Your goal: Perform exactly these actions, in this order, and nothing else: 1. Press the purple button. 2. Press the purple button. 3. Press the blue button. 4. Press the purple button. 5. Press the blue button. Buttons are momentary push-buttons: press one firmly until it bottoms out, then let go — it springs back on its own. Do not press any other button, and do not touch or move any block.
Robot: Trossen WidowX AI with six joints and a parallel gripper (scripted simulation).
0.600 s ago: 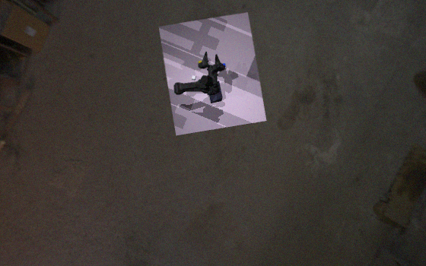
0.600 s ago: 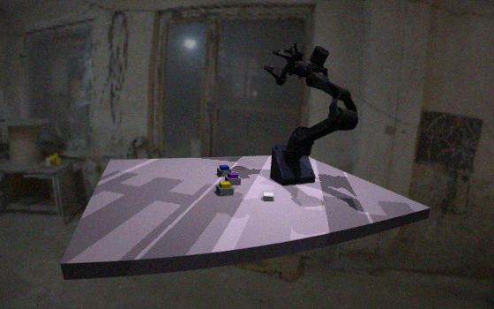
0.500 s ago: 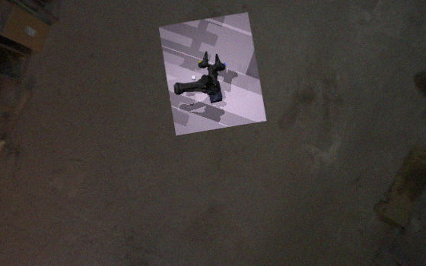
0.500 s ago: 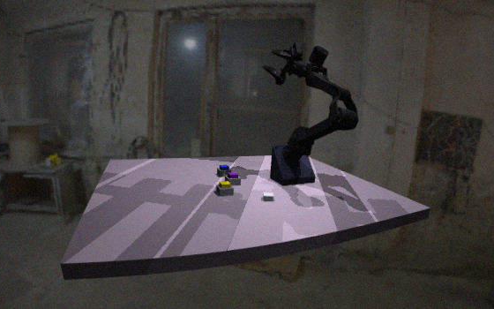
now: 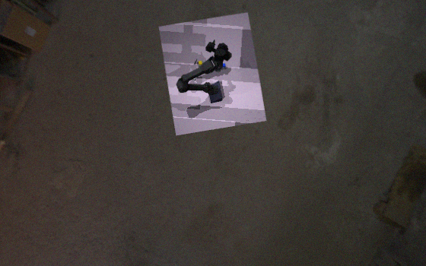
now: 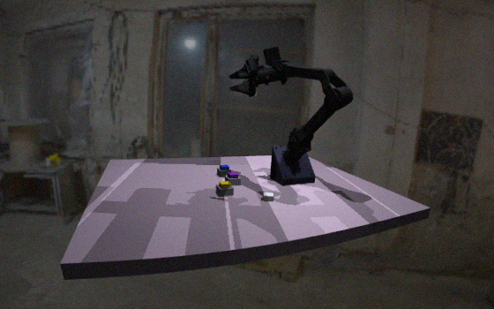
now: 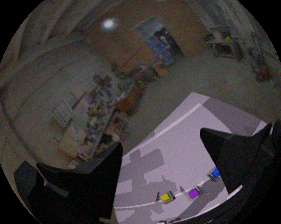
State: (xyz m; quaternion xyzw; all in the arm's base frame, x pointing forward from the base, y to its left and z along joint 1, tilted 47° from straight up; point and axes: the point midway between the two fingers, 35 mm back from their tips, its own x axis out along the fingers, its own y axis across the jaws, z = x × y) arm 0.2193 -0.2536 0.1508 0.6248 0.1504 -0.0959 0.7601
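Now: the purple button 1 cm behind my gripper tip, 6 cm to the left of it and 34 cm below it. Round my gripper tip: blue button: 1 cm behind, 6 cm to the right, 34 cm below; then white block: 6 cm behind, 25 cm to the left, 37 cm below; then yellow button: 6 cm ahead, 16 cm to the left, 34 cm below.
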